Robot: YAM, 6 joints.
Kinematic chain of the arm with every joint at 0, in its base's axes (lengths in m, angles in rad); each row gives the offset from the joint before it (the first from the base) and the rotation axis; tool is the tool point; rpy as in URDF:
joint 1: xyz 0 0 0.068 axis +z
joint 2: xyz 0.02 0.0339 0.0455 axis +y
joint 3: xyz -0.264 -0.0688 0 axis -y
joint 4: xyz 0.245 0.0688 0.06 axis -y
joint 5: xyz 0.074 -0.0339 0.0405 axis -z
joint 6: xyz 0.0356 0 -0.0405 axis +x
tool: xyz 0 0 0 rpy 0 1.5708 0
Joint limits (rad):
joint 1: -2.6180..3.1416
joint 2: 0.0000..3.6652
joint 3: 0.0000..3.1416
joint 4: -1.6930..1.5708
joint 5: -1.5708..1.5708
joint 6: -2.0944..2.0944
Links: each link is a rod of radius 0.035 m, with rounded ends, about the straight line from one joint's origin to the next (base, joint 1, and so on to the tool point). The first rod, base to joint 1, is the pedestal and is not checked.
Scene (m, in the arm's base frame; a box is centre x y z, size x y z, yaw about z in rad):
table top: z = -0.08
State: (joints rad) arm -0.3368 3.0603 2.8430 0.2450 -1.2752 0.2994
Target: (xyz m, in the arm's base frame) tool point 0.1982 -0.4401 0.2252
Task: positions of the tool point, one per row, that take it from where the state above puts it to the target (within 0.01 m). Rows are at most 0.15 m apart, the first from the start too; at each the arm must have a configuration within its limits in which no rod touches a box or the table.
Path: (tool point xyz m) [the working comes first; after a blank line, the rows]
Joints at the target: -1.2214 2.2040 1.7522 -0.2363 -1.5209 0.2994
Straight joint move there: clear.

1: 0.5324 -0.2914 0.1690
2: 0.4355 -0.3807 0.1925
3: 0.3189 -0.4313 0.2118
4: 0.1982 -0.4401 0.2252

